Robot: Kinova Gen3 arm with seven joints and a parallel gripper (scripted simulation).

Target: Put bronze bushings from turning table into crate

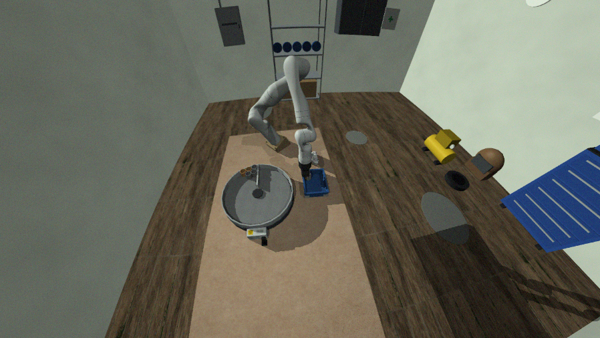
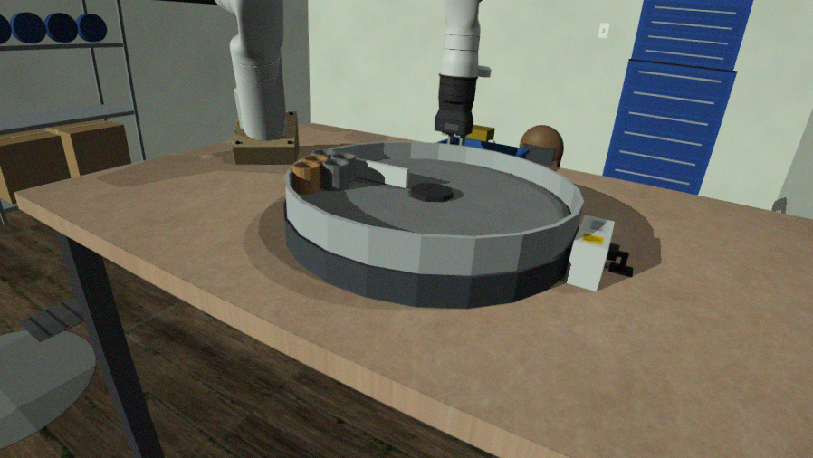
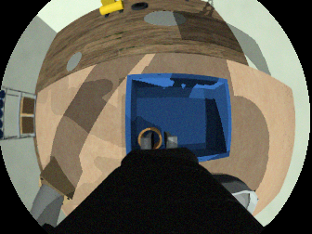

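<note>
Now: hand 5 cm short of the blue crate, 3 cm to the right of it and 2 cm above it. Round my hand: grey turning table: 33 cm to the right, 6 cm ahead, 1 cm above.
</note>
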